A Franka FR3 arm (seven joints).
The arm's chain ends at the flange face. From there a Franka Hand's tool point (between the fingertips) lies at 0.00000 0.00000 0.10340 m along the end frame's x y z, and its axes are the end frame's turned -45 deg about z.
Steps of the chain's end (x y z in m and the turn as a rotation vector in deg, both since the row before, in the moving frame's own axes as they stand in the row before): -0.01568, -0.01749, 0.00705, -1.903, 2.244, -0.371; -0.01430, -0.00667, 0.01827, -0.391, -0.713, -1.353
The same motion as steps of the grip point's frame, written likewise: 0.00173, -0.01817, 0.00691, -2.932, 0.241, -0.371; -0.00681, -0.01522, 0.01826, 0.228, -0.781, -1.353
